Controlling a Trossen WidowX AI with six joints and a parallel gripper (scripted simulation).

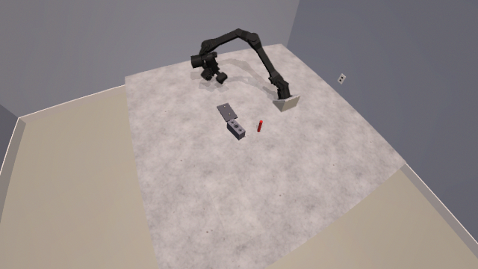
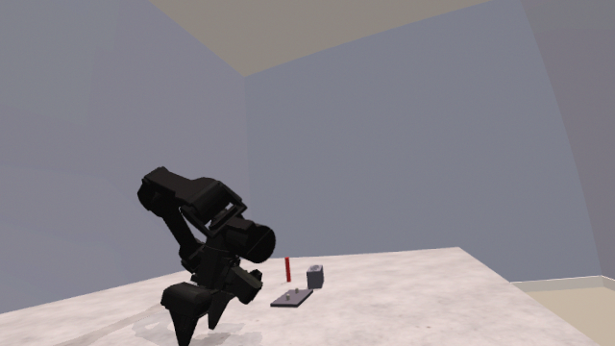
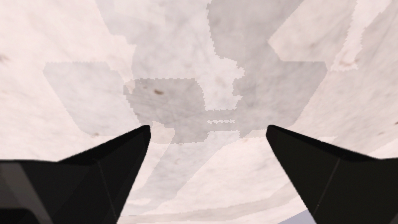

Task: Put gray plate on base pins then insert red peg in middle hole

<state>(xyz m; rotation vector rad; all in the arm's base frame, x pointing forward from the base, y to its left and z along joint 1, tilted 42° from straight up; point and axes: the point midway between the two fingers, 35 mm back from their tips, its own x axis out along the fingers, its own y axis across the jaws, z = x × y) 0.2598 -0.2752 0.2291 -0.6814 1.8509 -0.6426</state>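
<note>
The gray plate lies 400 mm to the left of my gripper tip, 110 mm ahead of it and 20 mm above it. Round my gripper tip: dark flat base: 260 mm to the left, 80 mm ahead, 10 mm below; then red peg: 450 mm to the left, 30 mm above.
</note>
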